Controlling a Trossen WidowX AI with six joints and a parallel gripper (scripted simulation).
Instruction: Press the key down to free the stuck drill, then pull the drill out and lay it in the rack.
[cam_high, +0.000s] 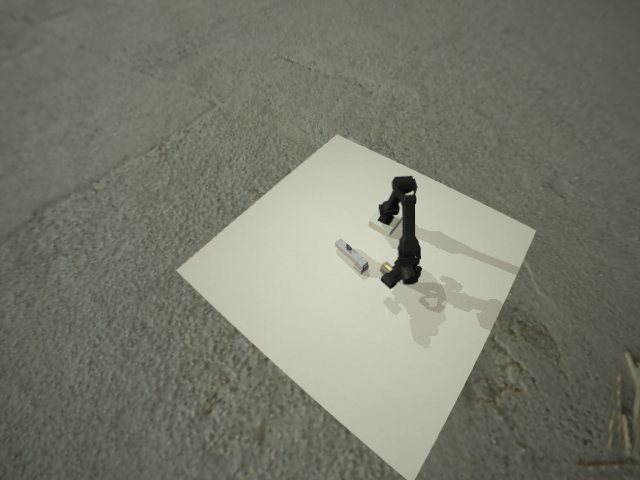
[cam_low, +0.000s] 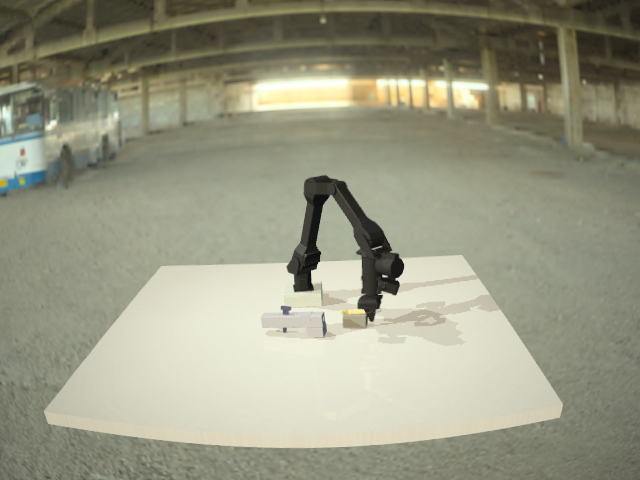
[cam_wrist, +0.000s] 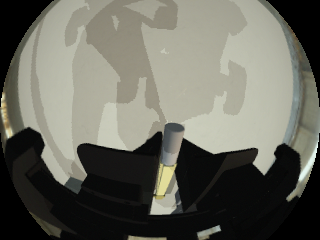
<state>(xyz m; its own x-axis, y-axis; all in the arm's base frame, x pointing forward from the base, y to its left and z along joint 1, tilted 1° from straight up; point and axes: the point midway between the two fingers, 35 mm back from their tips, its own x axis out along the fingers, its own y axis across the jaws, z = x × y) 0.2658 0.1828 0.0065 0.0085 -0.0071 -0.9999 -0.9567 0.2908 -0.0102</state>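
The drill is 1 cm behind my gripper tip, 4 cm to the right of it and 3 cm above it. Also, from my gripper tip: tan rack: 2 cm behind, 5 cm to the right; then grey holder block: 1 cm ahead, 23 cm to the right, 2 cm above; then blue key: 25 cm to the right, 3 cm above.
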